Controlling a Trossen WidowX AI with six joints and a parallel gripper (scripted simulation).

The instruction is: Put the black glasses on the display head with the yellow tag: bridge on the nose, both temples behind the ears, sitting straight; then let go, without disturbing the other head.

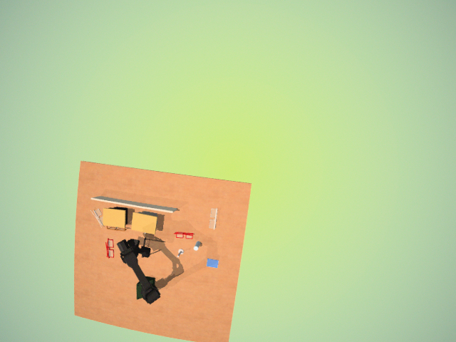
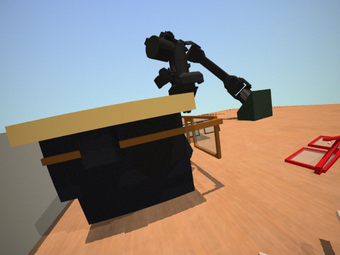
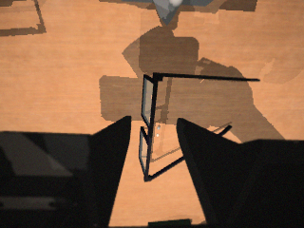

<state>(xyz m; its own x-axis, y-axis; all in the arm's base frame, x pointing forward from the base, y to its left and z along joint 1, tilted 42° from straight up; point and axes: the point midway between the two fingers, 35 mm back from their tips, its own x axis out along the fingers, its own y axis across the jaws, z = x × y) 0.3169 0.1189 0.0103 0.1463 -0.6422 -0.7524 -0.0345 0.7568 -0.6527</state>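
My gripper tip is 6 cm above the black glasses, 5 cm to the left of it and 1 cm past it. Also, from my gripper tip: dark display head 22 cm to the left, 12 cm ahead, 2 cm below; then blue square 51 cm to the right, 8 cm below, 3 cm behind; then long pale panel 26 cm ahead, 12 cm to the left, 2 cm below.
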